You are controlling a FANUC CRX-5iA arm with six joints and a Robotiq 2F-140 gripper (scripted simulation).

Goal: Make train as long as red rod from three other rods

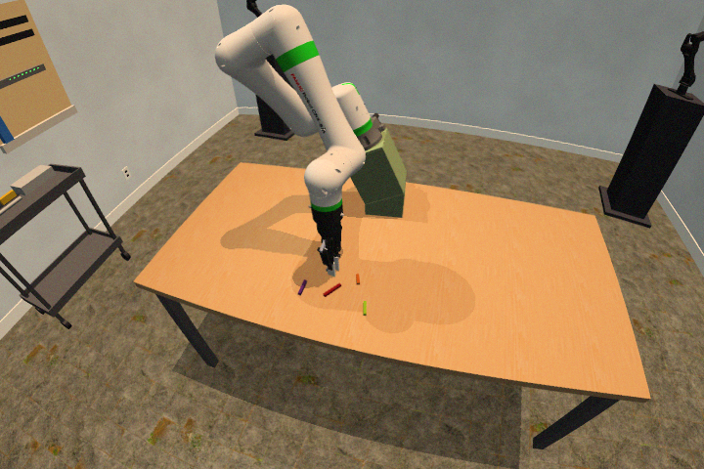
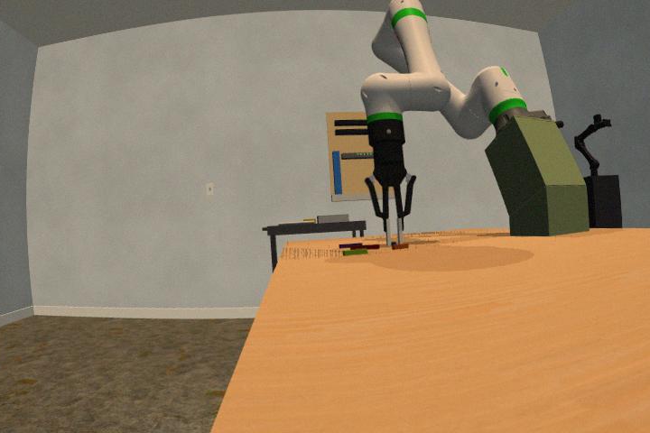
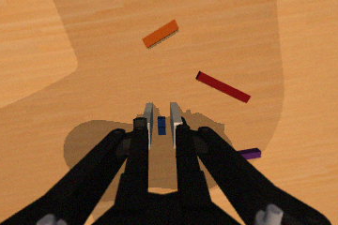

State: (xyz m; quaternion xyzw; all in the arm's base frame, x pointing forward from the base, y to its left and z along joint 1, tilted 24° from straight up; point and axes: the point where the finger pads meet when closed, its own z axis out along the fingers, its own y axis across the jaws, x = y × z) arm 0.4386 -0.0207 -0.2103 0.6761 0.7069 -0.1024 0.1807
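Right now the lime rod is 10 cm ahead of my hand, 16 cm to the left of it and 3 cm below it. The rest, counted from my hand: red rod (8 cm ahead, 3 cm to the left, 3 cm below); then purple rod (11 cm ahead, 6 cm to the right, 3 cm below); then orange rod (9 cm to the left, 3 cm below).
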